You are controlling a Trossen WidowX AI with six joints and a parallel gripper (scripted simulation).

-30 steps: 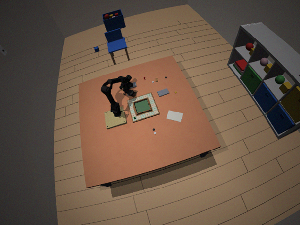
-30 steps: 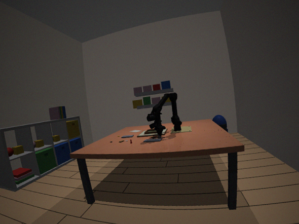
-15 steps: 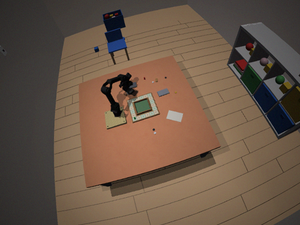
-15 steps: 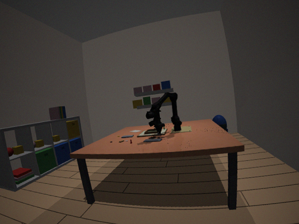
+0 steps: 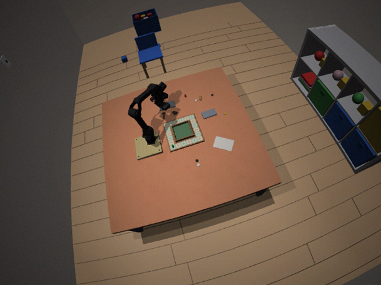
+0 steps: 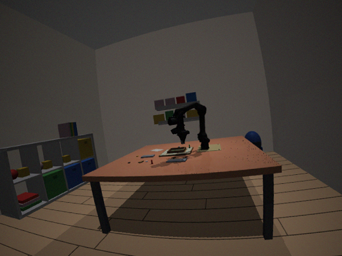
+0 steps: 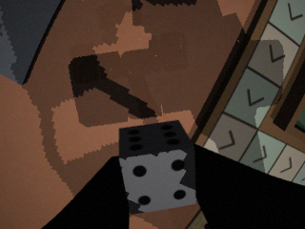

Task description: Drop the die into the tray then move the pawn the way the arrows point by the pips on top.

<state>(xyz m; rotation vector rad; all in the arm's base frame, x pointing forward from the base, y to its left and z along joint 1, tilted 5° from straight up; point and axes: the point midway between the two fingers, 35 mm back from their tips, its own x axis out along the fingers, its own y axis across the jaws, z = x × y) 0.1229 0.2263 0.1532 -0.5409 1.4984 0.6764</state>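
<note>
My gripper tip is 7 cm short of the dark green pawn, 31 cm to the left of it and 9 cm above it. Round my gripper tip: white card: 46 cm ahead, 33 cm to the right, 12 cm below; green dice tray: 15 cm ahead, 18 cm to the right, 11 cm below.
</note>
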